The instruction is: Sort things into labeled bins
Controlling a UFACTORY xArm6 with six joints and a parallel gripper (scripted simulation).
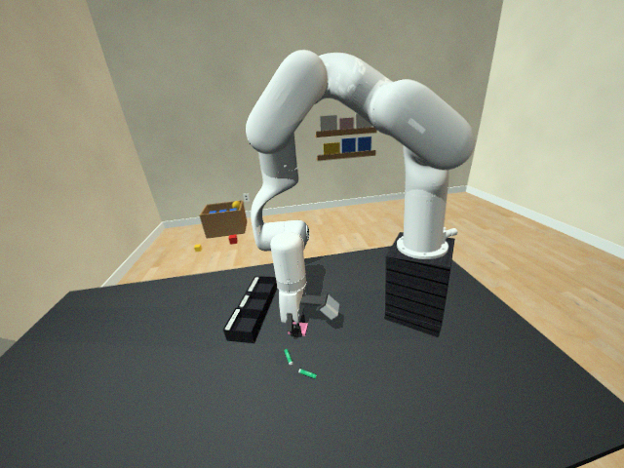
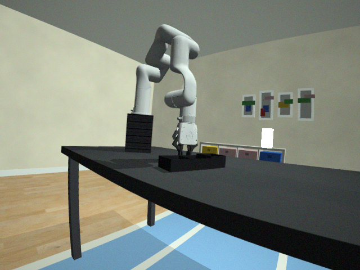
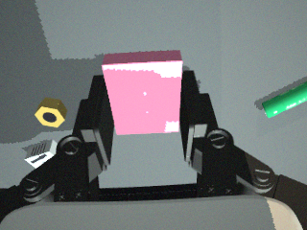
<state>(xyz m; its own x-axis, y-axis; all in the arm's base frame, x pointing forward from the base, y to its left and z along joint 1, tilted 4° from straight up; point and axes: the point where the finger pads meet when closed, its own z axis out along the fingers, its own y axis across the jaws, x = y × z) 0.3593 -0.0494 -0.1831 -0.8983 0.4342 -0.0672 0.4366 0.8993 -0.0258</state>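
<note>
The pink flat pad lies 2 cm below my hand. Round my hand: battery 8 cm to the left, 4 cm ahead, 2 cm below; white part 10 cm to the right, 1 cm below, 1 cm ahead; yellow hex nut 6 cm to the right, 2 cm below, 2 cm behind.
</note>
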